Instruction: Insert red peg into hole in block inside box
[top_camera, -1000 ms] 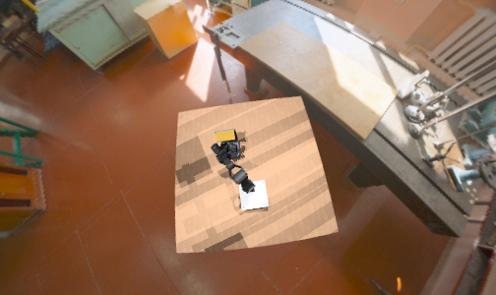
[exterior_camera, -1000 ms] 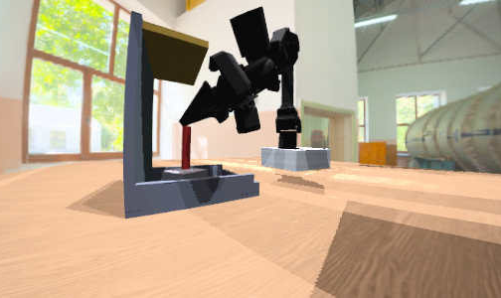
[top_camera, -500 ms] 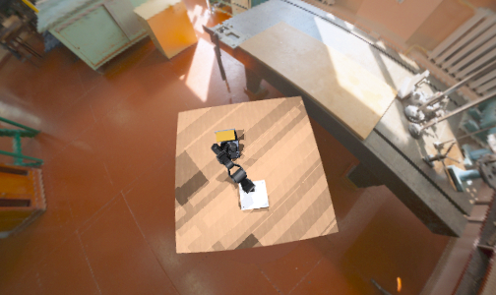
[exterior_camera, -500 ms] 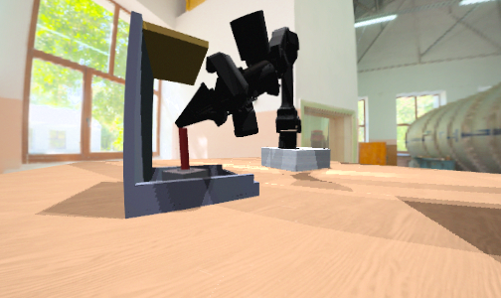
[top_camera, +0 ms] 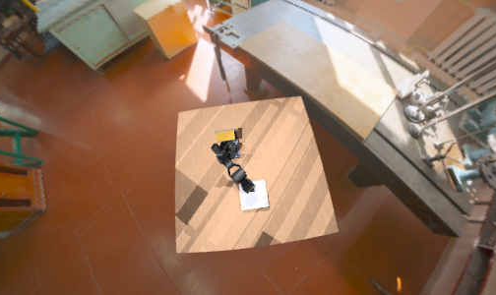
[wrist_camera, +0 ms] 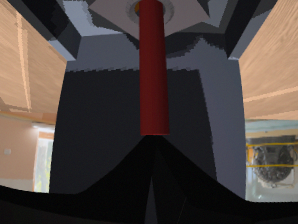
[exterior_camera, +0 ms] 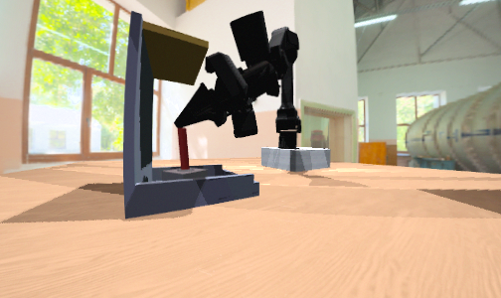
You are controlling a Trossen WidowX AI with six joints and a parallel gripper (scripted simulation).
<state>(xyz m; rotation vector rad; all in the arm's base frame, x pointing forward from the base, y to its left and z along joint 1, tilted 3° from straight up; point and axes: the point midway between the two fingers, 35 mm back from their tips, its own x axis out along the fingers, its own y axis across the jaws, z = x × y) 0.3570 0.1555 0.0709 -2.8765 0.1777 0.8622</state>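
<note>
The back wall is 5 cm ahead of my gripper tip, 1 cm to the right of it and 1 cm above it. From my gripper tip the other things lie so: red peg: 1 cm behind, 4 cm below; then yellow-brown roof: 1 cm to the right, 11 cm above.
</note>
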